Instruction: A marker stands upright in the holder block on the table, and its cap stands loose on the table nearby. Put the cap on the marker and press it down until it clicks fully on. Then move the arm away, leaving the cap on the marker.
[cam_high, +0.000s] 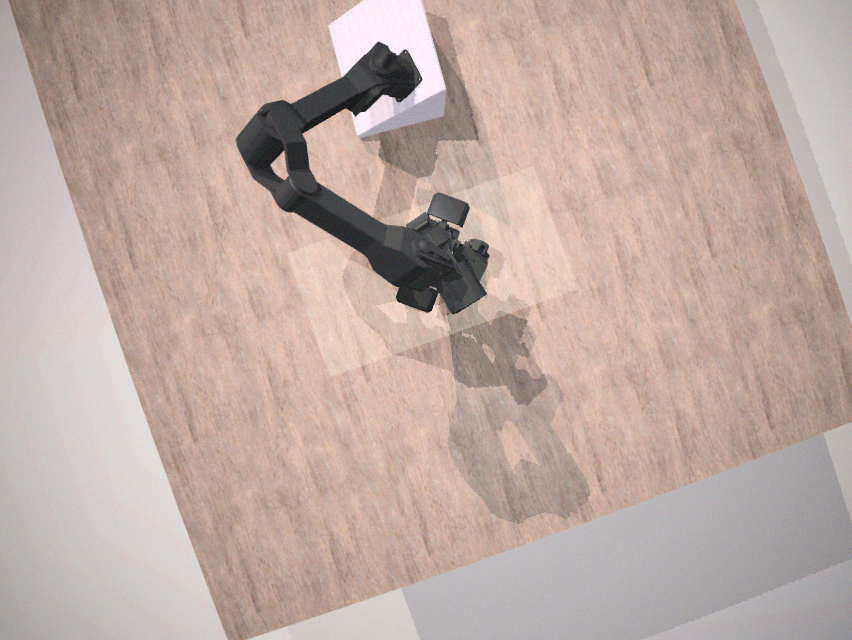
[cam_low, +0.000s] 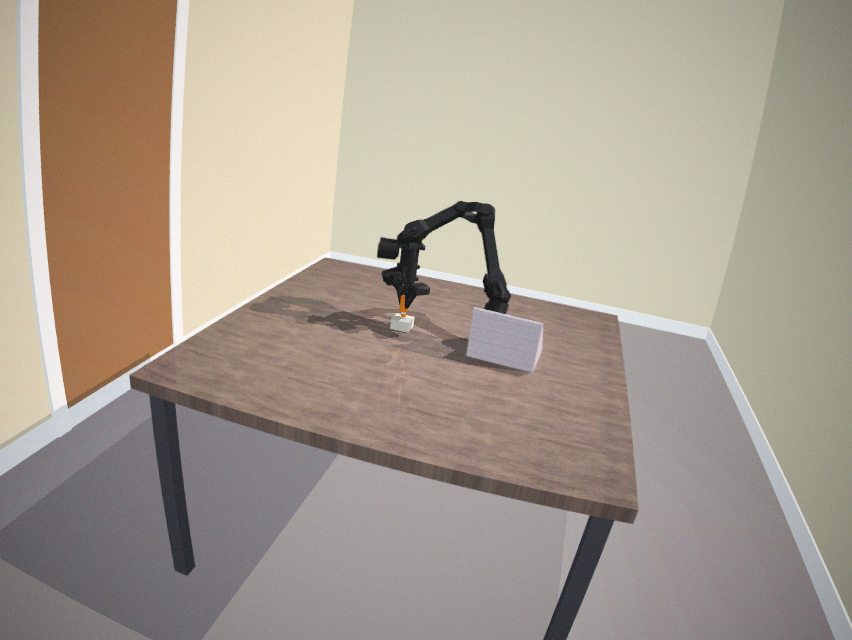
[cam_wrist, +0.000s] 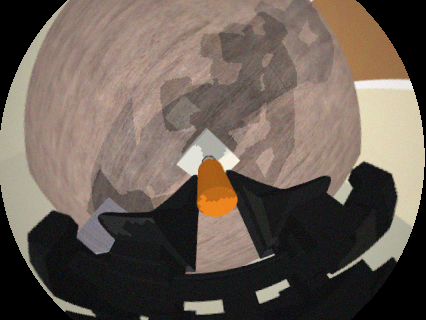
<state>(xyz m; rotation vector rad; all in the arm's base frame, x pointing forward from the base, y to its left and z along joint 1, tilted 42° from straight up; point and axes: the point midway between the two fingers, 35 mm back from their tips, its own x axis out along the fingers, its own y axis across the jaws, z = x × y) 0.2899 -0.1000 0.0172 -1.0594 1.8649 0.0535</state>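
Right now the orange cap is 10 mm above my gripper tip. The rest, counted from my gripper tip: holder block 60 mm below.
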